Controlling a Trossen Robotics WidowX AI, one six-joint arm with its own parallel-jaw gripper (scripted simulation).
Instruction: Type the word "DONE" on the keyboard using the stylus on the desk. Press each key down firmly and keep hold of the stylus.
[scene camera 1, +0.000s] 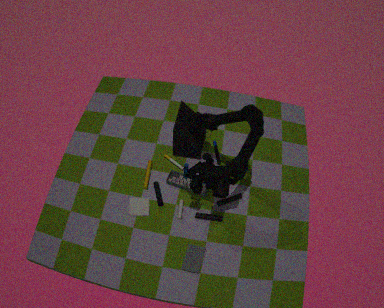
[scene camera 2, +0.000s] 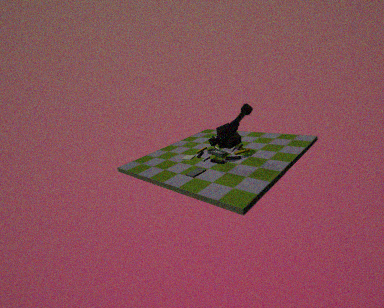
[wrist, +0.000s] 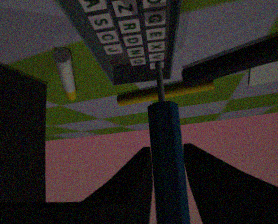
In view: my gripper (scene camera 1: 185, 173).
My gripper shows as well in the wrist view (wrist: 167, 152).
